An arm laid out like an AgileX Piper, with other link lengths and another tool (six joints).
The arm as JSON. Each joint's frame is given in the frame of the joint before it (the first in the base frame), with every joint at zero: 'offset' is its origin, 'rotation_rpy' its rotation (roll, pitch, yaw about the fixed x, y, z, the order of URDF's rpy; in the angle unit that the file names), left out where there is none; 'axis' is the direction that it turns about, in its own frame. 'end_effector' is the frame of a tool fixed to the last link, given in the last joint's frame.
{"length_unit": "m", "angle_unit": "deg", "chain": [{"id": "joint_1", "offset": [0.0, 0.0, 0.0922], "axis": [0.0, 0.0, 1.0]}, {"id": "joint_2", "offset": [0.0, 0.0, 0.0], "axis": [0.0, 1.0, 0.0]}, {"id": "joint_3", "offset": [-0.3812, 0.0, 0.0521], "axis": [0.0, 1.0, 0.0]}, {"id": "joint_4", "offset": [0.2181, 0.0, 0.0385], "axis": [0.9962, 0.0, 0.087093]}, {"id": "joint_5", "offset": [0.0, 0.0, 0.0], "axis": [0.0, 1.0, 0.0]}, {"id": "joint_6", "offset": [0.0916, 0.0, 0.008], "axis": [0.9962, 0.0, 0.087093]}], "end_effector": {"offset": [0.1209, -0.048, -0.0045], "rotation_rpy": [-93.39, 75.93, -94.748]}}
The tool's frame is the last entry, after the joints.
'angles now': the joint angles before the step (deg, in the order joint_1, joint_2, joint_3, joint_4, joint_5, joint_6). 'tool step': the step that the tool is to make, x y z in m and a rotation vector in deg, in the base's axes. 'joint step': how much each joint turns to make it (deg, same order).
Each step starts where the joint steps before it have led.
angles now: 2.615, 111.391, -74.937, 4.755, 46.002, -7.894
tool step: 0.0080, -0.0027, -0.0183, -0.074, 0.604, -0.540
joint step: -0.371, 2.628, 0.005, 0.052, -2.034, -0.001
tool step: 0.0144, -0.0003, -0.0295, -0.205, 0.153, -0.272
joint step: 0.004, 4.212, -0.051, -0.002, -4.014, 0.006
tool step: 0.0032, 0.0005, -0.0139, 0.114, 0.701, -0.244
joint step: -0.002, 1.859, -0.007, 0.264, -1.160, -0.003
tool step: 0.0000, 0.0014, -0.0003, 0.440, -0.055, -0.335
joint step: -0.007, 0.005, 0.007, 0.594, -0.081, -0.062
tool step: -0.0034, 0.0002, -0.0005, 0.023, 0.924, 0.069
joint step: 0.011, 0.000, 0.001, -0.003, 0.925, 0.014
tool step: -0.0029, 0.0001, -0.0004, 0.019, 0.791, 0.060
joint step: 0.000, 0.003, -0.001, 0.000, 0.792, 0.000
